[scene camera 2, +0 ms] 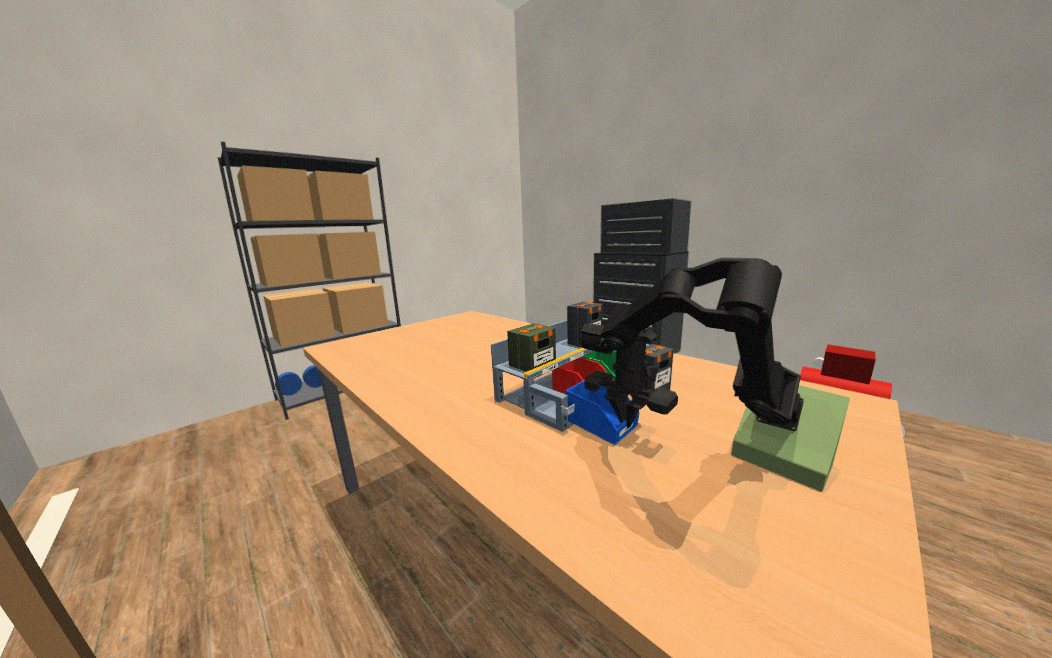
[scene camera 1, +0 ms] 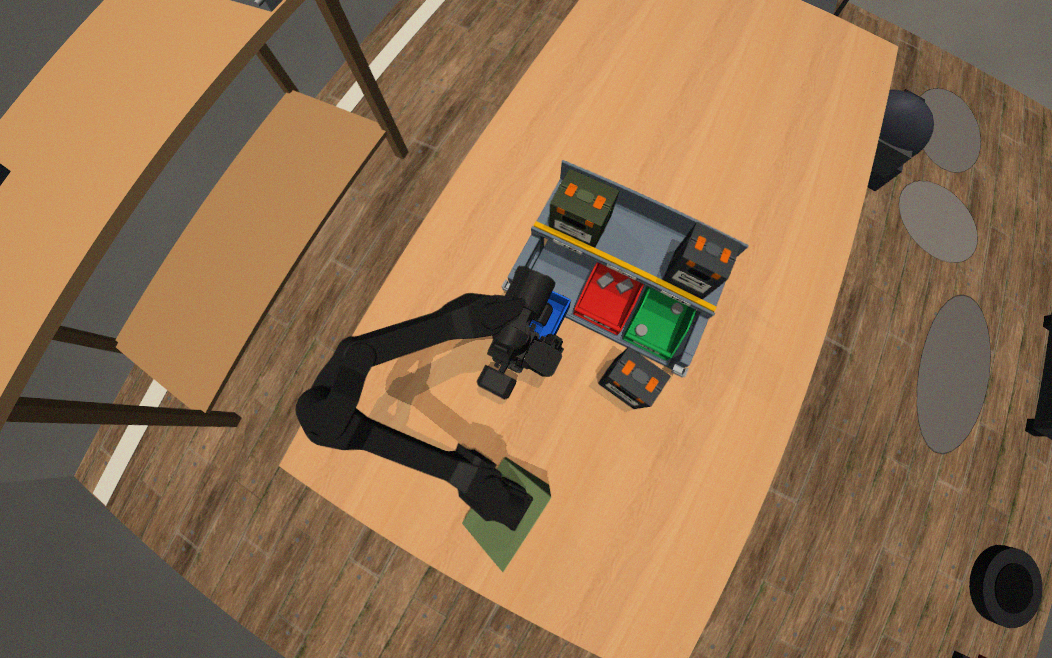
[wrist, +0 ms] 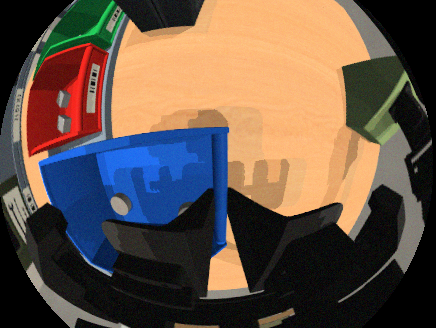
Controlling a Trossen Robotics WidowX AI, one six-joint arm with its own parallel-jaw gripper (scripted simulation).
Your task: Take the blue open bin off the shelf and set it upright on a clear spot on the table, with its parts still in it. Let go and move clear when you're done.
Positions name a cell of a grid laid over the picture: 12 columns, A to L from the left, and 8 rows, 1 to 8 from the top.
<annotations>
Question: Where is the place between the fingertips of my gripper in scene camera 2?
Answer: At H6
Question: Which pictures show the red bin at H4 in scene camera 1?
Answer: Scene camera 2, scene camera 1 and the wrist view: all of them.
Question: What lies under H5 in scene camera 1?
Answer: A green bin.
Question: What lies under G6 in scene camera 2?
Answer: A blue open bin.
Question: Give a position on a blue open bin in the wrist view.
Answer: At E5
</annotations>
